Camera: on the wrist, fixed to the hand. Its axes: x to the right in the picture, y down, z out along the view.
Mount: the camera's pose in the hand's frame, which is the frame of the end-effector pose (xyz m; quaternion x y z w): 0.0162 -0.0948 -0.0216 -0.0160 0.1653 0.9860 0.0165
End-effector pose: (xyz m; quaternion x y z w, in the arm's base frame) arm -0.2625 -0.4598 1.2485 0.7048 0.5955 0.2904 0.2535
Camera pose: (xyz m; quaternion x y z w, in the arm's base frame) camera -0.3415 -0.4282 1.1988 -0.5467 0.6478 -0.3808 0.3693
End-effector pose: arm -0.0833 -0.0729 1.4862 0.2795 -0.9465 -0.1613 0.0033
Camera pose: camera -0.0448 -0.1631 1.4762 -0.9020 -0.2881 0.0316 0.3200
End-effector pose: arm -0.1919 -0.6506 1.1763 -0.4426 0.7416 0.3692 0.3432
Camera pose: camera -0.1156 -0.7073 1.1503 -0.6574 -0.4995 -0.2832 0.4880
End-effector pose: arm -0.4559 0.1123 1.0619 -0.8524 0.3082 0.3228 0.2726
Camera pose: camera -0.3714 0.1550 1.0893 -0.2321 -0.8854 -0.1381 0.3783
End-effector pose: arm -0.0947 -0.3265 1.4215 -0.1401 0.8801 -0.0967 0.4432
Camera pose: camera -0.1061 -0.4202 1.4499 -0.8743 -0.2275 -0.4263 0.0451
